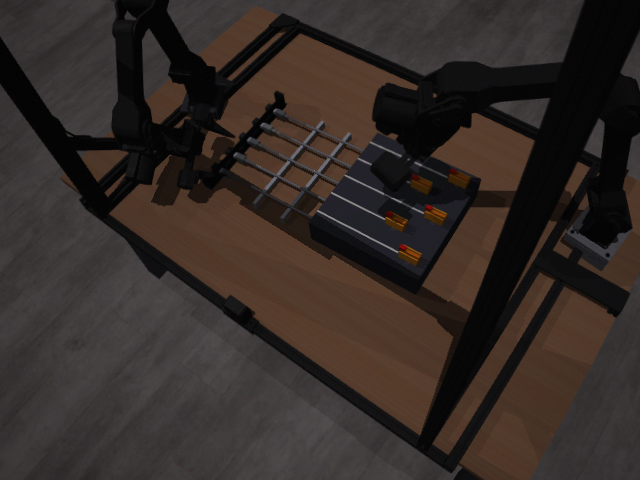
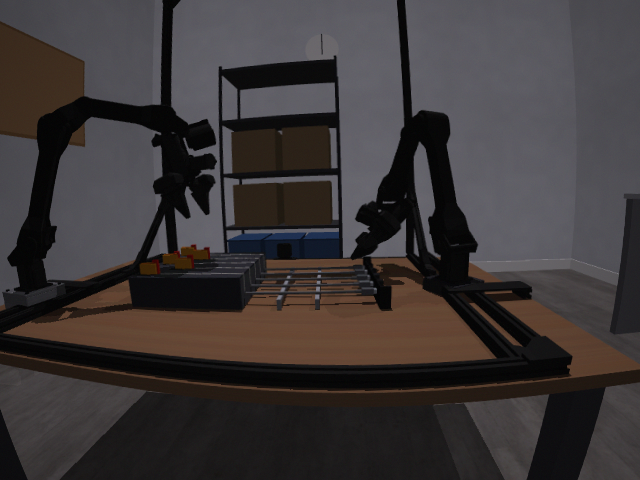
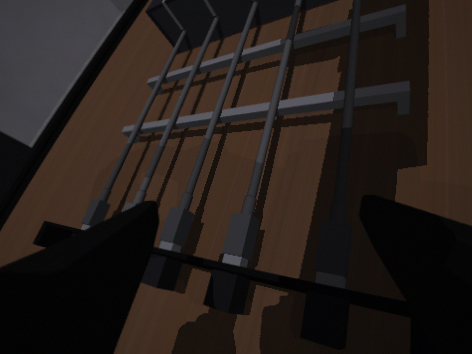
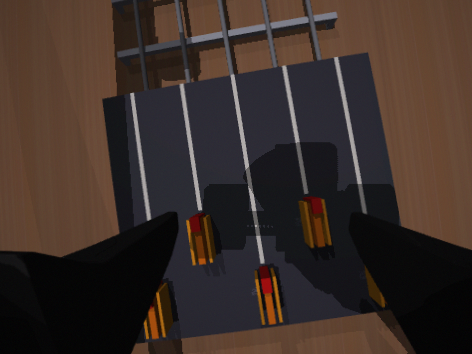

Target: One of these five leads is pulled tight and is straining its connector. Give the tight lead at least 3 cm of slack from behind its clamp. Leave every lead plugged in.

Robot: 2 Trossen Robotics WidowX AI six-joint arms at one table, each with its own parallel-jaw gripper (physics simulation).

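Places are measured from the left arm's base along level axes (x back, y right, z up), in centimetres.
Pixels of known places: left gripper, fingertip midpoint: point(image 1: 230, 156) point(image 2: 357, 253) point(image 3: 259, 208); right gripper, fingertip midpoint: point(image 1: 401, 166) point(image 2: 198, 216) point(image 4: 263, 221); left arm's base at its link origin: point(image 1: 203, 96) point(image 2: 453, 278); right arm's base at its link origin: point(image 1: 599, 230) point(image 2: 33, 287).
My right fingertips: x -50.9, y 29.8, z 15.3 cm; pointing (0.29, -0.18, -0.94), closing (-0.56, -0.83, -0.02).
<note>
For each thing: its top centre in the pictures, then the offset to it from my right fingertips. "*": a spot on its surface instead.
- black strip at a spot on its surface: point(image 2: 382, 294) point(image 1: 282, 97) * dx +30.5, dy -30.5, dz -15.0 cm
- dark block at its top centre: point(image 4: 252, 198) point(image 1: 396, 200) point(image 2: 204, 263) dx +0.5, dy +0.0, dz -11.4 cm
- clamp at a spot on its surface: point(image 1: 409, 254) * dx -2.9, dy +13.5, dz -9.3 cm
Five grey leads run straight from plugs point(image 3: 242, 235) on a black strip point(image 1: 279, 100) point(image 2: 382, 294) to a dark block point(image 1: 361, 255) point(image 2: 186, 291) point(image 4: 220, 125). They continue as white lines to orange clamps with red tips, among them one clamp point(image 1: 409, 254) nearest the front and two point(image 4: 201, 239) point(image 4: 315, 222) set closer to the strip. Which lead is tight I cannot tell. My left gripper point(image 1: 210, 157) point(image 3: 259, 208) is open above the strip, several plugs showing between its fingers. My right gripper point(image 2: 197, 214) point(image 4: 263, 221) is open and empty, high above the block, its fingers partly hiding the outer clamps.
Two grey crossbars point(image 1: 288, 165) point(image 3: 310, 102) lie across under the leads between the strip and the block. A black frame rail point(image 2: 289, 374) edges the wooden table, and a dark upright post point(image 1: 522, 206) stands at the right. A shelf unit point(image 2: 281, 70) stands beyond the table.
</note>
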